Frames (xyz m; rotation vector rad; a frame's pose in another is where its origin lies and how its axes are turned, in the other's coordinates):
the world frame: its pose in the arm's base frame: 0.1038 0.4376 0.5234 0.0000 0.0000 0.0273
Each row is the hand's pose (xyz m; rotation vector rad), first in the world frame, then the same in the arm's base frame.
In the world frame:
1: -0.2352 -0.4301 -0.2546 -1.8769 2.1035 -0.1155
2: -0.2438 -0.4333 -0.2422 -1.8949 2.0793 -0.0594
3: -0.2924 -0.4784 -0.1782 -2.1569 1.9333 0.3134
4: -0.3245 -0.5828 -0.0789 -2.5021 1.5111 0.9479
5: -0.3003 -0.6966 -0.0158 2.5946 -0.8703 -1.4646
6: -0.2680 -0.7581 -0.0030 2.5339 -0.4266 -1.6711
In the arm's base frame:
1: -0.1196 0.0012 0.2688 -1.9049 2.0771 -0.1092
2: -0.1281 -0.0022 0.2812 -1.9228 2.0529 -0.0530
3: -0.1754 -0.0486 0.3452 -2.1849 1.9053 0.3182
4: -0.2047 -0.1538 0.4445 -2.5291 1.4807 0.9517
5: -0.1774 -0.2669 0.5076 2.5958 -0.8315 -1.4578
6: -0.1434 -0.3275 0.5204 2.5279 -0.3902 -1.6618

